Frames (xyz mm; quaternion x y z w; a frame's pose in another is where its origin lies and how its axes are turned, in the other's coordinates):
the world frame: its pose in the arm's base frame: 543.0 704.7 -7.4 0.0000 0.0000 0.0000 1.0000
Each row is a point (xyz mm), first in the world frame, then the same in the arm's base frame.
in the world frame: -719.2 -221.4 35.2
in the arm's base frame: -176.2 483.3 27.8
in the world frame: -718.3 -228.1 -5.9
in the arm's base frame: -175.3 476.6 -13.3
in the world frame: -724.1 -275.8 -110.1
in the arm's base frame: -181.1 428.9 -117.5
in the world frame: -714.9 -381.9 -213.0
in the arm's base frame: -171.9 322.8 -220.4
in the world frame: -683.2 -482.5 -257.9
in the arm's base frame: -140.2 222.2 -265.3
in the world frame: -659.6 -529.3 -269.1
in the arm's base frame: -116.6 175.4 -276.5
